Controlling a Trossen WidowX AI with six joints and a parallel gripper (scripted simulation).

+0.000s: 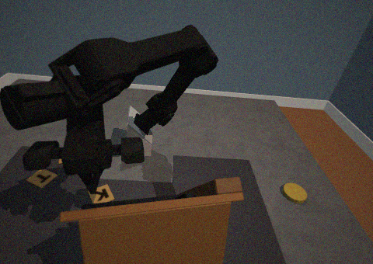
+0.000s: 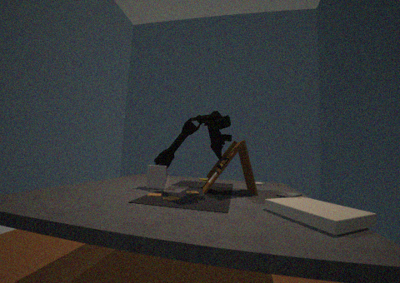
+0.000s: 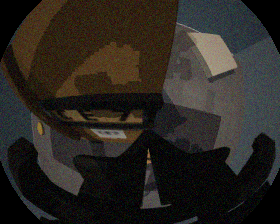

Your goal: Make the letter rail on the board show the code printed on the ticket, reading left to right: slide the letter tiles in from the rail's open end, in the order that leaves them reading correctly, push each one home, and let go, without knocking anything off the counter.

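The ticket is 10 cm below my gripper tip, 8 cm to the left of it and 4 cm behind it. Also, from my gripper tip: dark mat: 18 cm below, 16 cm behind, 5 cm to the left; then tile: 29 cm behind, 18 cm below, 17 cm to the right; then long white slab: 36 cm ahead, 29 cm to the right, 16 cm below.
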